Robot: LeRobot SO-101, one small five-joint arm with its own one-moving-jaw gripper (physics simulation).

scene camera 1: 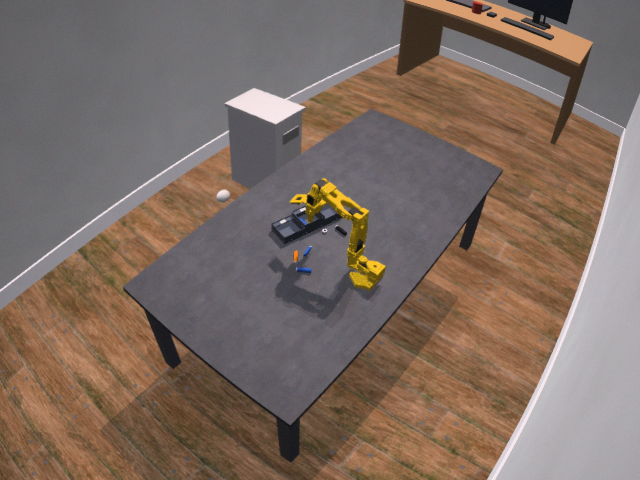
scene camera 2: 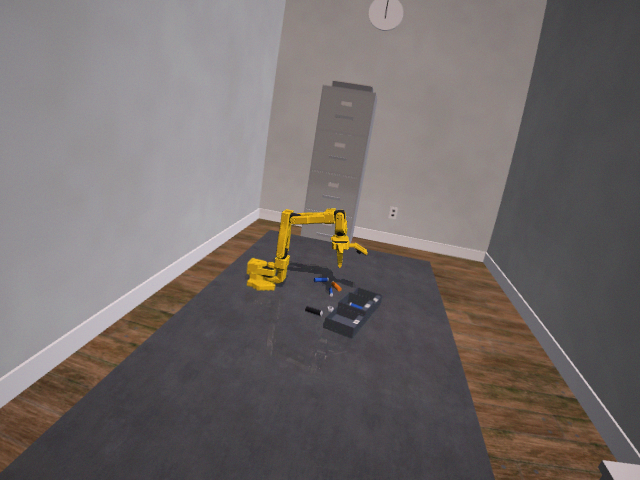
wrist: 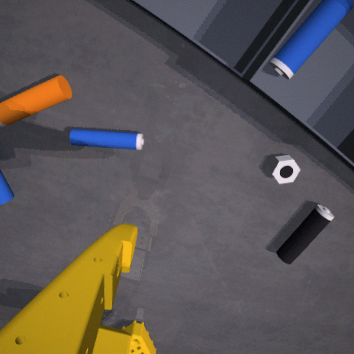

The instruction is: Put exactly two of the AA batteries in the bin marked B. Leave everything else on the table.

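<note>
A blue battery lies in the middle bin, bin B. On the table lie a thinner blue battery, an orange battery, another blue battery cut off in the wrist view, and a black battery. My gripper is wide open and empty, raised above the table. The wrist view shows one notched jaw, its tip below the thinner blue battery.
The dark three-bin tray stands beside the batteries; its walls rise above the table. A white hex nut lies between the tray and the black battery. The dark table carries the arm's base.
</note>
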